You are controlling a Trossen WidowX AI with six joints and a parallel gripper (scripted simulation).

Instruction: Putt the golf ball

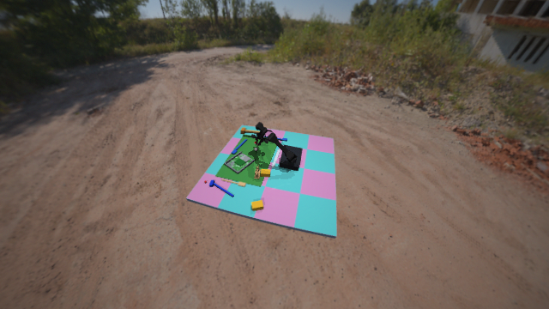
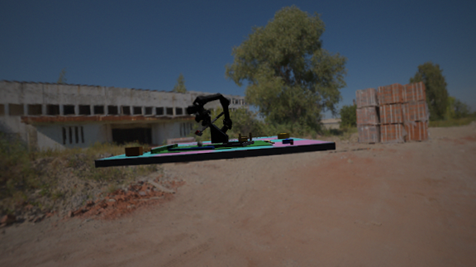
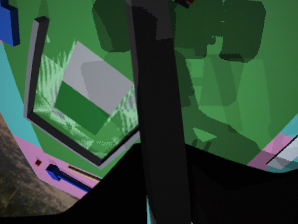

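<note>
My gripper tip is now 120 mm above the white golf ball, 90 mm to the left of it and 50 mm short of it. From my gripper tip the other things lie so: red putter 20 mm above, 10 mm to the right, 10 mm behind; blue mallet 520 mm to the left, 190 mm ahead, 130 mm below.
</note>
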